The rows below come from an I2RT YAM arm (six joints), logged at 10 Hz.
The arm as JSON. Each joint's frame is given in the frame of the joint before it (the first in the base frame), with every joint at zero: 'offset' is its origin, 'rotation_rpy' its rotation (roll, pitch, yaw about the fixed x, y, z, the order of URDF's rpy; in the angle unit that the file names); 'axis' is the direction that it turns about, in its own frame. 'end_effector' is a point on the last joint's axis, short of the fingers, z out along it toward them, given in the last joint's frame.
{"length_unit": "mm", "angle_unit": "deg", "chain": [
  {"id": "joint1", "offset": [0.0, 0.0, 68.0], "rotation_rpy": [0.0, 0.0, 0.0], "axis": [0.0, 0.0, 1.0]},
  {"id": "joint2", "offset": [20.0, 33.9, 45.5], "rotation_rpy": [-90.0, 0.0, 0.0], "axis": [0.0, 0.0, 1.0]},
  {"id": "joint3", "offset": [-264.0, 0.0, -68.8], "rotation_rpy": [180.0, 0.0, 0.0], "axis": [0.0, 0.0, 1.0]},
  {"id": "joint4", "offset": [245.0, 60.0, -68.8], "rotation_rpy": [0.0, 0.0, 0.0], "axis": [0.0, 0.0, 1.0]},
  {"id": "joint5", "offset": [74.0, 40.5, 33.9], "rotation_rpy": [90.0, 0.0, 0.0], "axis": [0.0, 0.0, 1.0]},
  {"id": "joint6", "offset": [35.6, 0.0, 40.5], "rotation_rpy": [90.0, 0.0, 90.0], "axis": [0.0, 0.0, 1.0]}
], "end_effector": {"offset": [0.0, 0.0, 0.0], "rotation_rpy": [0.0, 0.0, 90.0]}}
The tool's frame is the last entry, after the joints.
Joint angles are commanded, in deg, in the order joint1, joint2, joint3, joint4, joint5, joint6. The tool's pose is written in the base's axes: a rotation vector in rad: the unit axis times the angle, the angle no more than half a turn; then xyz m. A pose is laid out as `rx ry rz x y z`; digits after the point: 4 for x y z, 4 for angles.
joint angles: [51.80, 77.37, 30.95, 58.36, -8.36, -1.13]
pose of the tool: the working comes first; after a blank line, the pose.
Where each joint sits with the arm in this pose, in the base's axes (m; each line is computed from the numbers above, not from the rounded line before):
joint1: 0.0000 0.0000 0.0680
joint2: -0.0143 0.0367 0.1135
joint3: 0.0041 -0.0512 0.3711
joint4: 0.0814 0.1582 0.2350
joint5: 0.1476 0.1875 0.2899
joint6: 0.1700 0.2244 0.2576
the tool: 0.1700 0.2244 0.2576

-0.7420 1.2053 0.8372 0.1700 0.2244 0.2576
